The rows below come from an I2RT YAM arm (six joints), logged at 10 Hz.
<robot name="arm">
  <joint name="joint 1" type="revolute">
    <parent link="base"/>
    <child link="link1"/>
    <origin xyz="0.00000 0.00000 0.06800"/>
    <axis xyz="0 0 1"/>
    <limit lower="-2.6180" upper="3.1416"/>
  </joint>
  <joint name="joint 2" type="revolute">
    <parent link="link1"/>
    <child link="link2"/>
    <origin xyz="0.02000 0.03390 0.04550"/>
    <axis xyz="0 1 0"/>
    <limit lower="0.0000" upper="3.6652"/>
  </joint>
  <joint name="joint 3" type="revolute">
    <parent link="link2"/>
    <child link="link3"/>
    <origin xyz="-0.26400 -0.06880 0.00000"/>
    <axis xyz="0 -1 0"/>
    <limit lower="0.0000" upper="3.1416"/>
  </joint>
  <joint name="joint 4" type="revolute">
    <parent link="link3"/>
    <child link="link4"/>
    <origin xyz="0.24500 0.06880 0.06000"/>
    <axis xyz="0 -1 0"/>
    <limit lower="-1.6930" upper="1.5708"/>
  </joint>
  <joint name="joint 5" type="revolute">
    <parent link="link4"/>
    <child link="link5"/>
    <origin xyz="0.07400 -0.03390 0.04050"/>
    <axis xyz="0 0 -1"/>
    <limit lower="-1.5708" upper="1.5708"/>
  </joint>
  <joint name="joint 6" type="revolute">
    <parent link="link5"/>
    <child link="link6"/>
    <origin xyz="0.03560 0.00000 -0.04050"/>
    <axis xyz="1 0 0"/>
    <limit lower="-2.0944" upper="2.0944"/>
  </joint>
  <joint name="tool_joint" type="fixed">
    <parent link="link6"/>
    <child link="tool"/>
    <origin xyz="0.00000 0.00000 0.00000" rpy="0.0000 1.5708 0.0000"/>
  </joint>
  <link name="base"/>
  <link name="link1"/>
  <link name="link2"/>
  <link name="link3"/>
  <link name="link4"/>
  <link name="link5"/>
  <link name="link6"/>
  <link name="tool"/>
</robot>
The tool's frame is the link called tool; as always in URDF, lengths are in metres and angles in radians.
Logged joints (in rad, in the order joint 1, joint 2, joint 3, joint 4, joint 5, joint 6), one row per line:
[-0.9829 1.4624 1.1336 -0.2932 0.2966 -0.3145]
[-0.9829 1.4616 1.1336 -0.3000 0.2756 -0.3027]
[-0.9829 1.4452 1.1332 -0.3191 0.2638 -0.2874]
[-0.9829 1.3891 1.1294 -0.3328 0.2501 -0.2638]
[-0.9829 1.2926 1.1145 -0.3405 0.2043 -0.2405]
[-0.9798 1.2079 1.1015 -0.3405 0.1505 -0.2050]
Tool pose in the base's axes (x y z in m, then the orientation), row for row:
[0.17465 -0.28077 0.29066 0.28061 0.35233 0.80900 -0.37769]
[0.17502 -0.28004 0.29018 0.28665 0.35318 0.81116 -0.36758]
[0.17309 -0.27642 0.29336 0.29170 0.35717 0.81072 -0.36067]
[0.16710 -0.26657 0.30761 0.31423 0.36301 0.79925 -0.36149]
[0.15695 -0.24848 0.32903 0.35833 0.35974 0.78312 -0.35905]
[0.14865 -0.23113 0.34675 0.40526 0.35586 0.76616 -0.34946]
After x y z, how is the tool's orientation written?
As a quaternion, w x y z.
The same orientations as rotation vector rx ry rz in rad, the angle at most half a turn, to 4 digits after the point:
[0.9444 2.1685 -1.0124]
[0.9438 2.1676 -0.9823]
[0.9520 2.1610 -0.9614]
[0.9568 2.1067 -0.9528]
[0.9281 2.0204 -0.9263]
[0.8980 1.9335 -0.8819]

